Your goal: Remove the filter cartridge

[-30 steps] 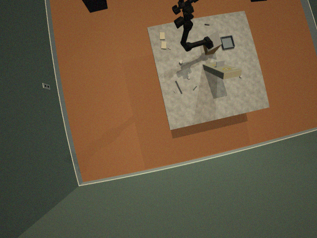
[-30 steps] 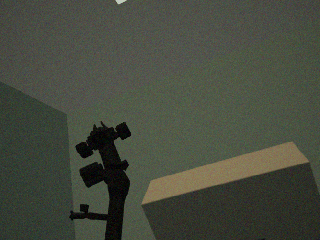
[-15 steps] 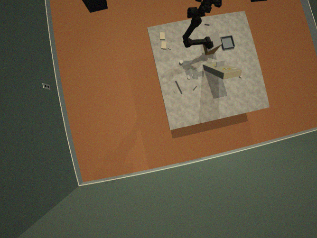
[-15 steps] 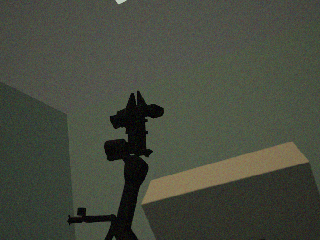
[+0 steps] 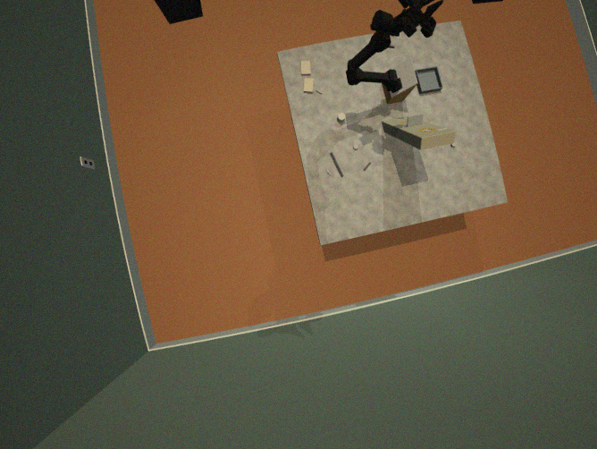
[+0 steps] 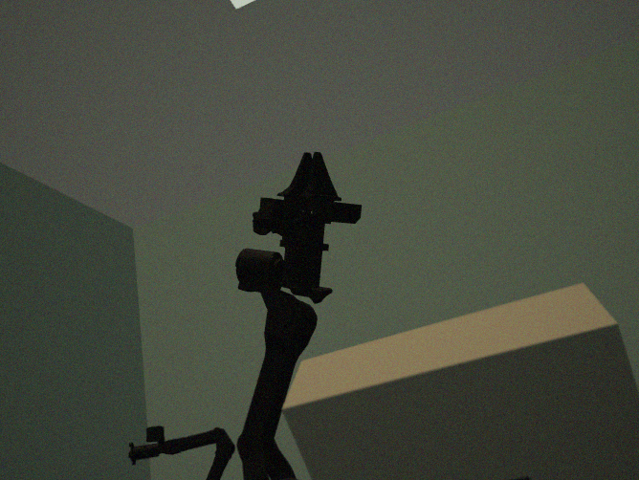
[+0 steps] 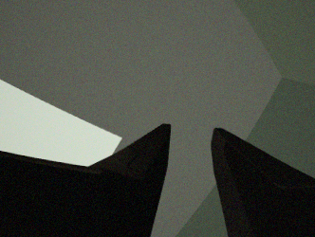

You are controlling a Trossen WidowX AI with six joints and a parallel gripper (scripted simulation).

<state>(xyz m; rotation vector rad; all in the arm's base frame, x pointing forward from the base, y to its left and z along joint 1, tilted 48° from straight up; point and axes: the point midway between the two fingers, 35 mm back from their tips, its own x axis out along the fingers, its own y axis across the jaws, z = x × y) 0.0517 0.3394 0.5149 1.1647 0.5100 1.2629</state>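
My gripper tip is 46 cm above the round filter cartridge, 30 cm short of it and 14 cm to the right of it. From my gripper tip the other things lie so: grey square tray 73 cm below, 42 cm to the left, 13 cm behind.
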